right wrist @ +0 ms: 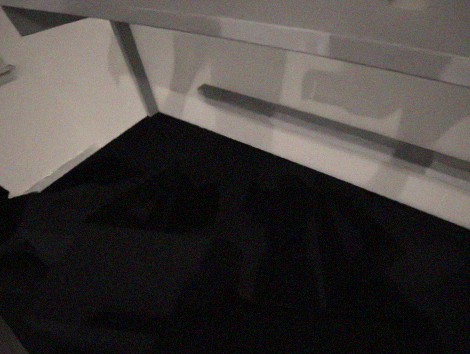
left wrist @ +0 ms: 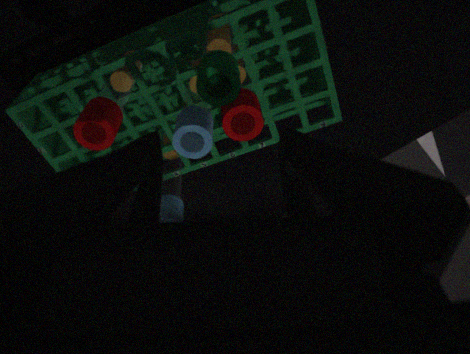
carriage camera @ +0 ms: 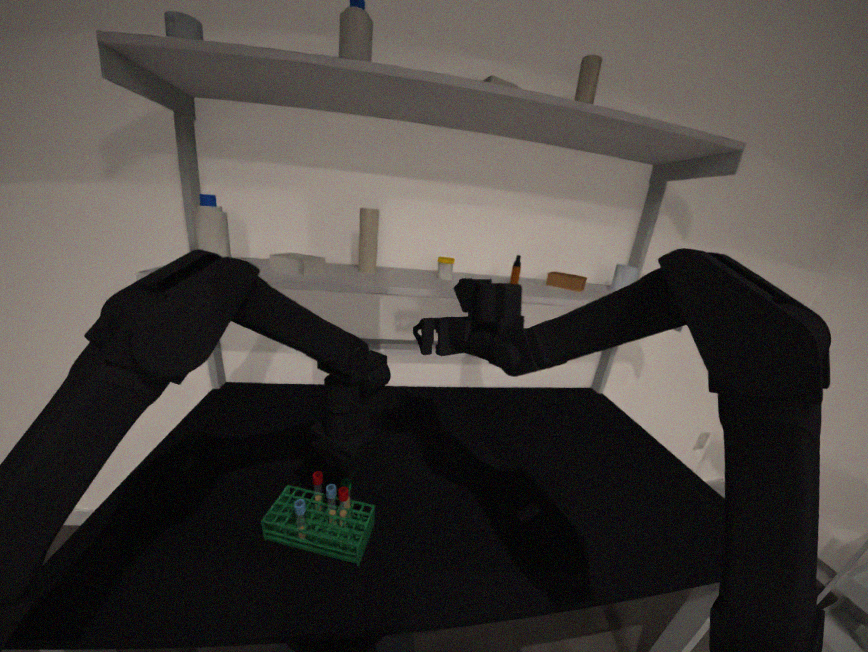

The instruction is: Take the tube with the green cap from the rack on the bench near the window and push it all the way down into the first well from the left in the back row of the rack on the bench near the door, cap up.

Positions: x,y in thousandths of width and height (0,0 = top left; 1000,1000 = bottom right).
Scene:
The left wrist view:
my left gripper: 469,408
green rack: 610,165
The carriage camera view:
my right gripper: 499,504
green rack: 322,806

